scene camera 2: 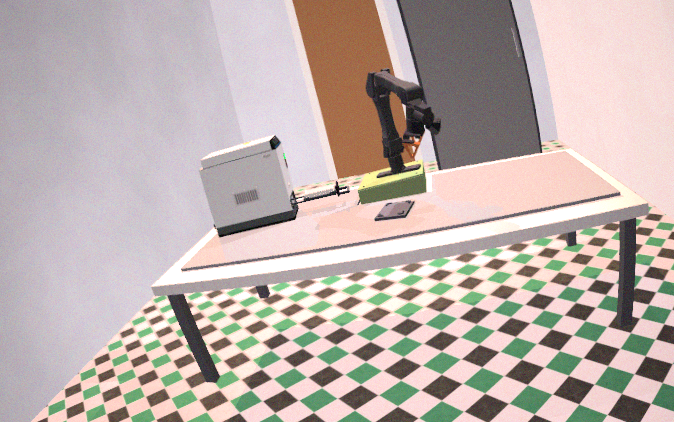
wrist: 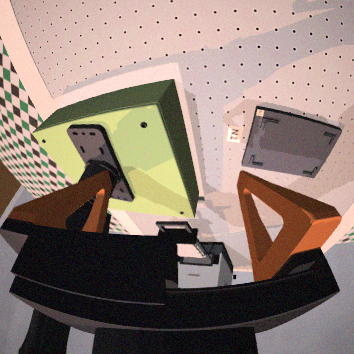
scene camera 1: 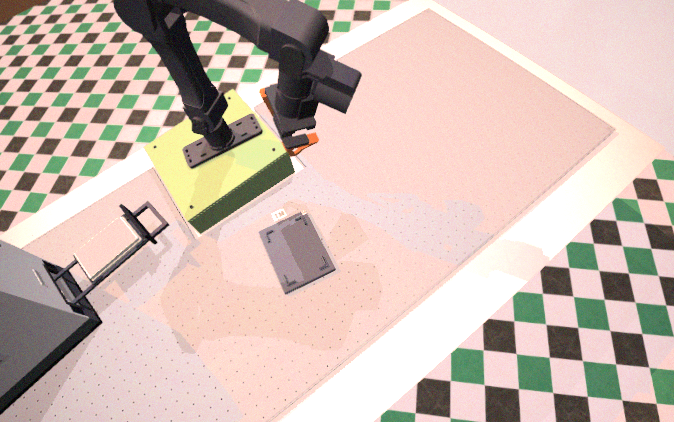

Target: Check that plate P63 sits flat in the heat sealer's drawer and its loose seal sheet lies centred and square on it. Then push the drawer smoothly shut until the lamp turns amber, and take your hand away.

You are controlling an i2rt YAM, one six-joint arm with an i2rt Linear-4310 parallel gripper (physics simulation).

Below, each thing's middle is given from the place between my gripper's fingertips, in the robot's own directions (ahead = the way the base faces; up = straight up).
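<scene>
The dark sealer drawer (scene camera 1: pixel 132 219) is 460 mm to the right of my hand, and it's 110 mm below my hand and 10 mm behind it.
</scene>
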